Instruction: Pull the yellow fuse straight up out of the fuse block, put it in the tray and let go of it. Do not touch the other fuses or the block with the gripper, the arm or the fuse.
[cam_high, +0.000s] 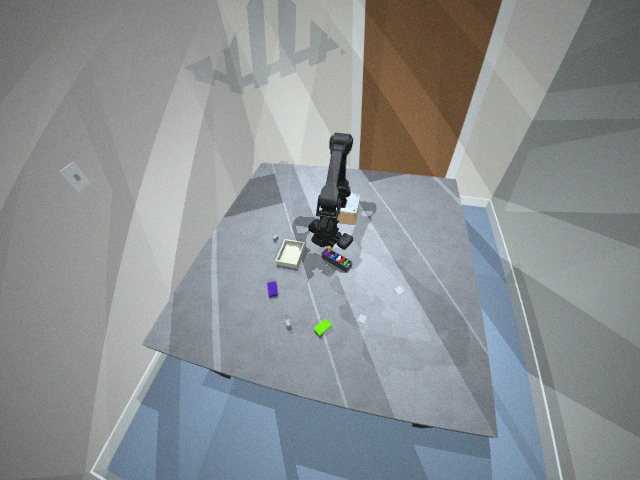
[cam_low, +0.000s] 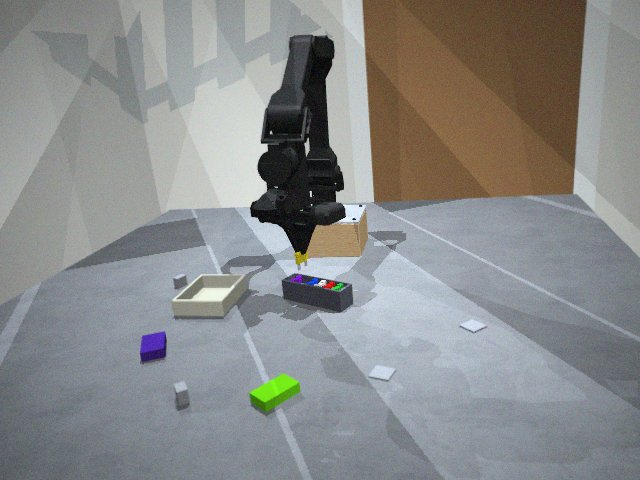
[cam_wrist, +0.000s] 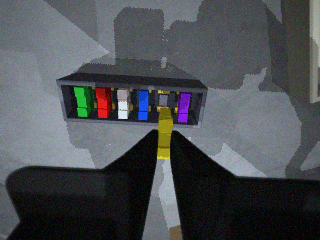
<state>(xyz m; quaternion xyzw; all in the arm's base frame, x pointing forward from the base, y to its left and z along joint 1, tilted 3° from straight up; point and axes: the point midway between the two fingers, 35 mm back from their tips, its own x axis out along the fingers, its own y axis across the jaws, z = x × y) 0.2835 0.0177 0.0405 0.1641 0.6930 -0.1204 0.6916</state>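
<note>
Now: the cream tray 19 cm to the right of my gripper tip, 9 cm below it and 2 cm ahead of it. The rest, counted from my gripper tip: yellow fuse (1 cm below); then green block (32 cm ahead, 9 cm below, 4 cm to the left); then purple block (21 cm to the right, 21 cm ahead, 8 cm below).
</note>
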